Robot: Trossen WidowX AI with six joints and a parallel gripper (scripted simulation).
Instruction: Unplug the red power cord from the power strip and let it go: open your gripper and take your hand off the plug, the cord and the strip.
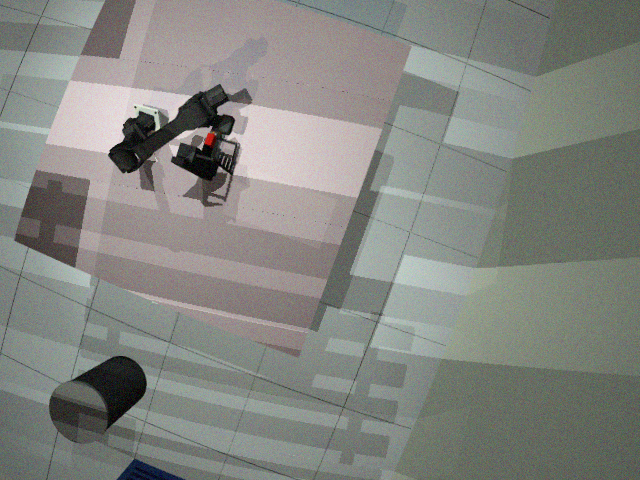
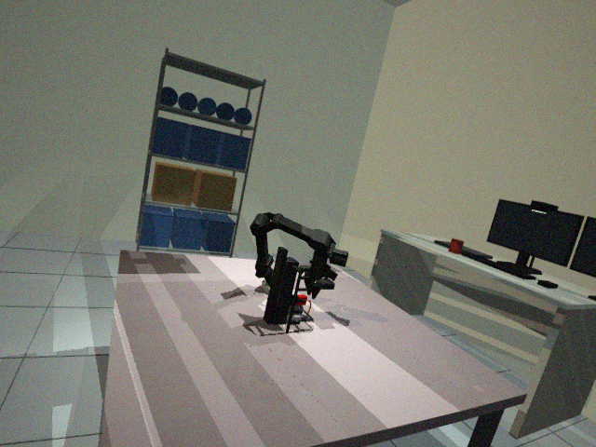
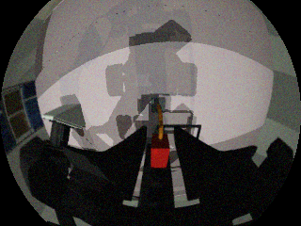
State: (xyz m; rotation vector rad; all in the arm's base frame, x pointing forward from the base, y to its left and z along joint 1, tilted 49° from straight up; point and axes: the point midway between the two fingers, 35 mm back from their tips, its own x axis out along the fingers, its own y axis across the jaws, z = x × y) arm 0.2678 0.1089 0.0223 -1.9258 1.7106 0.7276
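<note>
Right now the red plug is 10 mm ahead of my gripper tip and 70 mm to the right of it.
</note>
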